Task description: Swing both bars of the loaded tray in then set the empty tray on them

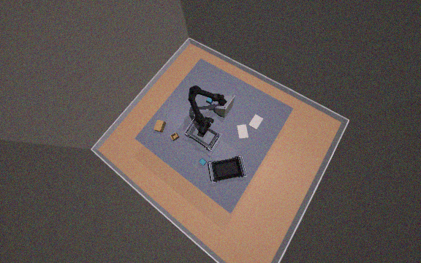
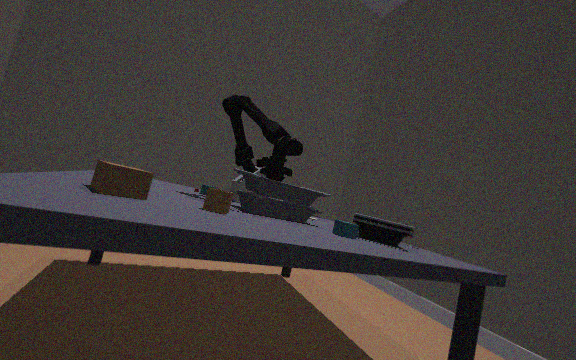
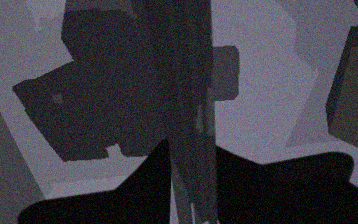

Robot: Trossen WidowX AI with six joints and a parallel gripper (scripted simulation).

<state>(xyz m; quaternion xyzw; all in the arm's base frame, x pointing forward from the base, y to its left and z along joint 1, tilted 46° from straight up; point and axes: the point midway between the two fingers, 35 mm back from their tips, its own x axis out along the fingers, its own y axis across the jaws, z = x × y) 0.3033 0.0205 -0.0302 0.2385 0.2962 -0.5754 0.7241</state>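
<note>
Right now the grey tray is 70 mm ahead of my gripper tip, 10 mm to the left of it and 30 mm above it.
</note>
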